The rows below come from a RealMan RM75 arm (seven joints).
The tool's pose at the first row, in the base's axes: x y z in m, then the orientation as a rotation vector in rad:
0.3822, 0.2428, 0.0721, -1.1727, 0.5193, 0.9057
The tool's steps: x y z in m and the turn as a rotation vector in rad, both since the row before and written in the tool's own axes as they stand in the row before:
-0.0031, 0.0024, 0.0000, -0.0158, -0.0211, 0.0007
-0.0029, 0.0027, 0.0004, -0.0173, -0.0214, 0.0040
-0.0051, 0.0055, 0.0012, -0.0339, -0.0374, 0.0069
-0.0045, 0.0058, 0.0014, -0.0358, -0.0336, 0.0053
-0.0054, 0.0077, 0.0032, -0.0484, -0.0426, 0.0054
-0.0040, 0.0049, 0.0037, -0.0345, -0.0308, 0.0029
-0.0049, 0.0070, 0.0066, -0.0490, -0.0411, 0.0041
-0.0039, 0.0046, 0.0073, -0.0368, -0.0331, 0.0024
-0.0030, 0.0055, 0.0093, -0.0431, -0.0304, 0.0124
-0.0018, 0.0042, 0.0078, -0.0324, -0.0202, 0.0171
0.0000, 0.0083, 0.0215, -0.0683, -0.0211, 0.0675
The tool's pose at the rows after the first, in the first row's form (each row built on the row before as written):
0.3785, 0.2420, 0.0731, -1.1761, 0.4963, 0.9233
0.3746, 0.2416, 0.0739, -1.1801, 0.4744, 0.9444
0.3671, 0.2413, 0.0750, -1.1900, 0.4342, 0.9821
0.3597, 0.2410, 0.0755, -1.2034, 0.3947, 1.0167
0.3498, 0.2416, 0.0761, -1.2225, 0.3418, 1.0600
0.3427, 0.2428, 0.0774, -1.2354, 0.3027, 1.0900
0.3324, 0.2456, 0.0790, -1.2547, 0.2486, 1.1307
0.3240, 0.2491, 0.0815, -1.2673, 0.2053, 1.1617
0.3142, 0.2542, 0.0835, -1.2869, 0.1666, 1.2008
0.3064, 0.2585, 0.0848, -1.3034, 0.1442, 1.2351
0.2888, 0.2733, 0.0870, -1.3534, 0.1328, 1.3206

